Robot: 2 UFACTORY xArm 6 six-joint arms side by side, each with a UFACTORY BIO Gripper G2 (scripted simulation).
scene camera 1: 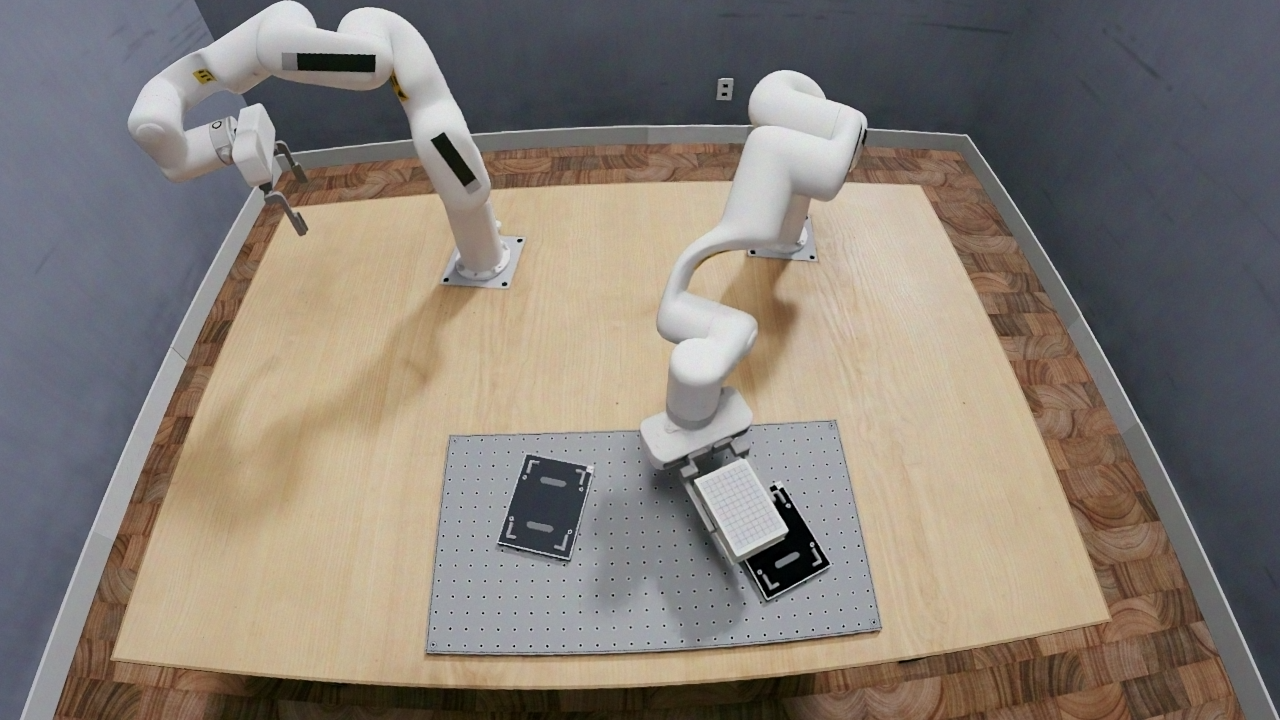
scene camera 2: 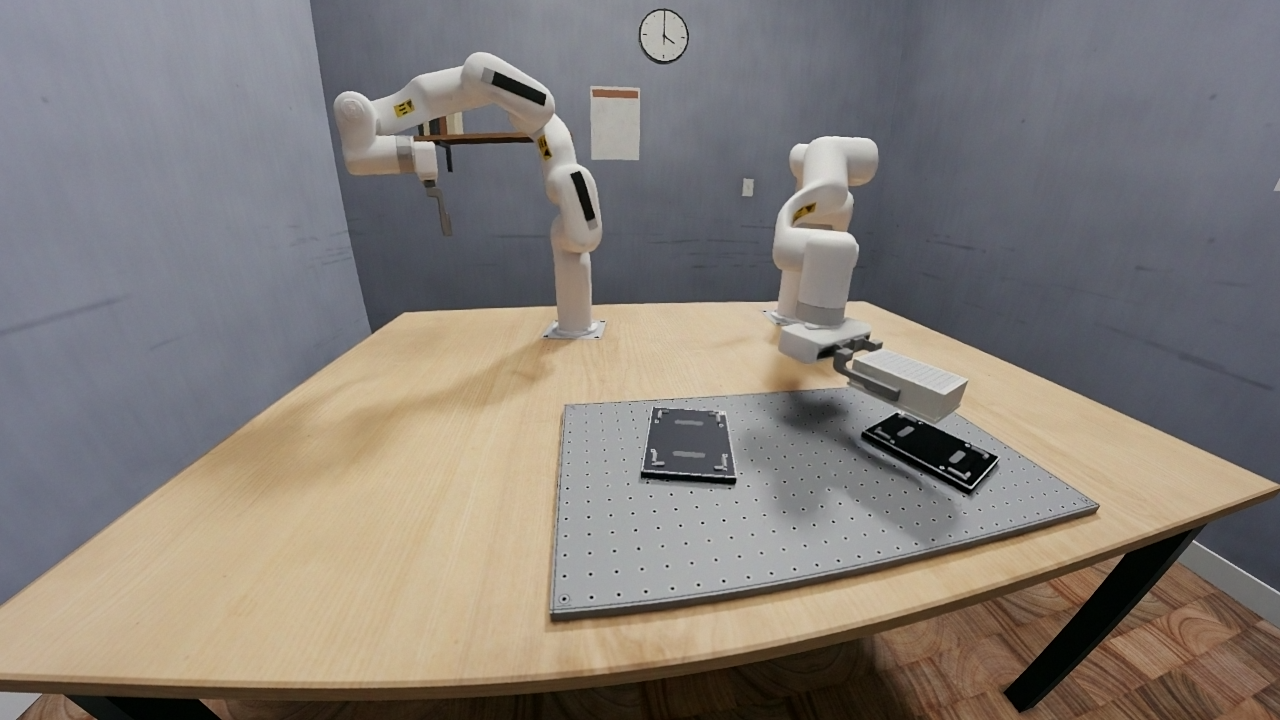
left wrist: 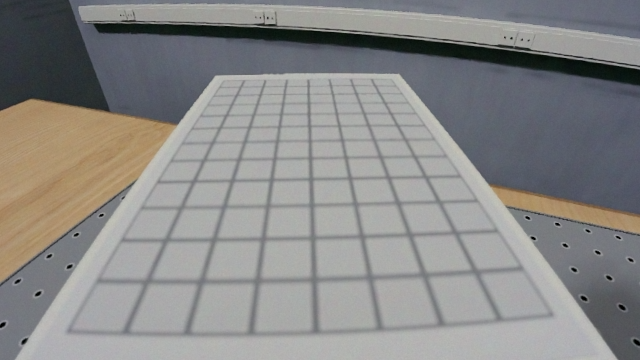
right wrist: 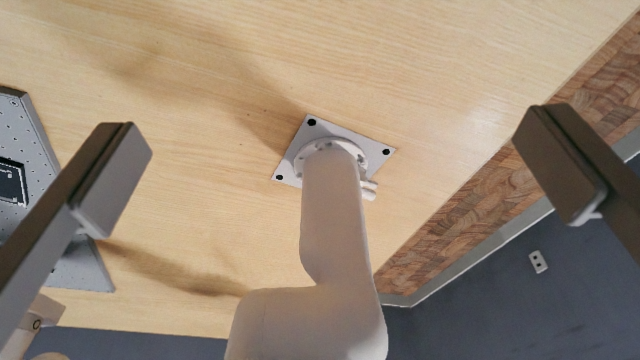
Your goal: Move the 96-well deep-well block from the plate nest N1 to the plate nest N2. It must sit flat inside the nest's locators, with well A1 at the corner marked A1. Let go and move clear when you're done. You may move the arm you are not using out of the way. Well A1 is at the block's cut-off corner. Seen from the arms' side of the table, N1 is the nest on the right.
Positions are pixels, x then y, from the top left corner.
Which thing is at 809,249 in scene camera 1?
A base plate.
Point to a nest N1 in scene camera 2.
At 665,437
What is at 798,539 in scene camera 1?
A black nest N2.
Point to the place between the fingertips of my left gripper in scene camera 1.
742,518
